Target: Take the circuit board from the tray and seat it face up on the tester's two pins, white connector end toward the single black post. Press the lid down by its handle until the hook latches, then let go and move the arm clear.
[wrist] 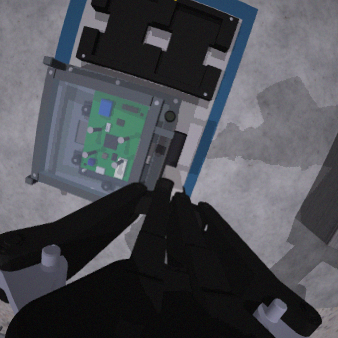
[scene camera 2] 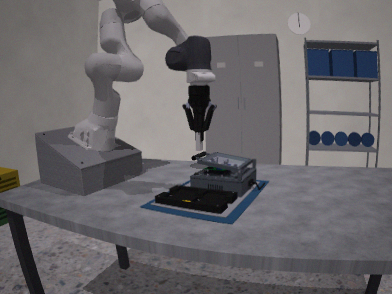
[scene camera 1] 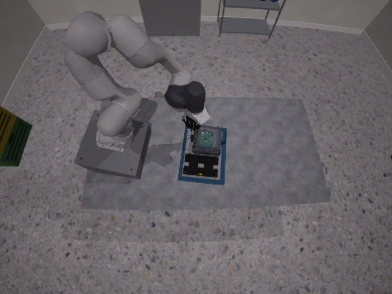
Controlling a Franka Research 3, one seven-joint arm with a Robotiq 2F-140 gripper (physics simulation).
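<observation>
The green circuit board (scene camera 1: pixel 205 138) (scene camera 2: pixel 218 169) (wrist: pixel 131 130) lies face up inside the grey tester (scene camera 2: pixel 215 184), under the clear lid (scene camera 2: pixel 235 161) (wrist: pixel 46 115). Its white connector (wrist: pixel 120 169) is at the end nearer my gripper in the wrist view. The pins and post cannot be made out clearly. The lid is tilted, its handle side raised above the tester's body. The black handle (scene camera 2: pixel 199 156) (wrist: pixel 176 148) sticks out on the robot's side. My gripper (scene camera 2: pixel 199 146) (wrist: pixel 168 177) is shut and empty, pointing down, its tips close above the handle. The black tray (scene camera 1: pixel 192 162) (scene camera 2: pixel 172 196) (wrist: pixel 125 40) holds no board.
The tester and tray stand side by side on a blue-bordered mat (scene camera 1: pixel 181 172) (scene camera 2: pixel 235 212) (wrist: pixel 210 132). A dark round knob (wrist: pixel 170 116) is beside the lid's edge. The robot's grey base block (scene camera 1: pixel 112 155) (scene camera 2: pixel 82 165) stands on the table to the left.
</observation>
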